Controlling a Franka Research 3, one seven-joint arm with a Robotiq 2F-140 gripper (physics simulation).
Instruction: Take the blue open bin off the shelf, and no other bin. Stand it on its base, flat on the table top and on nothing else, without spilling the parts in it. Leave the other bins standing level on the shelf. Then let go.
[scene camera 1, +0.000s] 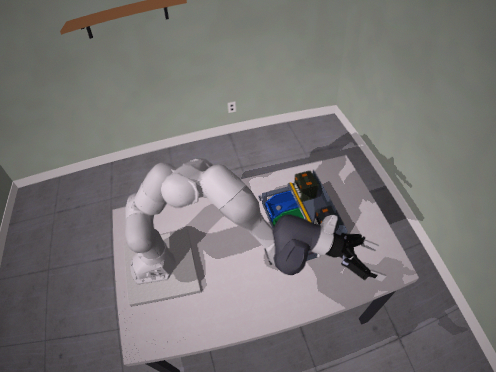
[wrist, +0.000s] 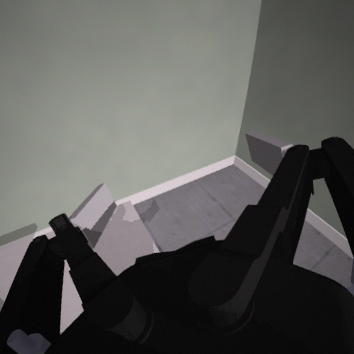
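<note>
The blue open bin (scene camera 1: 286, 200) is in scene camera 1, on the left side of the grey shelf (scene camera 1: 318, 204), behind my arm's wrist. A small light round part shows in it. A green bin (scene camera 1: 291, 216) is right beside it, partly hidden by the arm. My gripper (scene camera 1: 376, 259) (wrist: 176, 171) is open and empty, with its fingers wide apart. It is to the right of the shelf, above the right part of the table, and points away from the bins. The bins do not show in the wrist view. The lower part of the shelf is hidden by the arm.
A yellow bar (scene camera 1: 300, 202) runs along the shelf beside the bins. A dark box with orange marks (scene camera 1: 307, 184) stands beyond it, and another dark orange-marked thing (scene camera 1: 325, 213) is close to my arm. The table (scene camera 1: 240, 310) has its right edge near the gripper; walls stand beyond.
</note>
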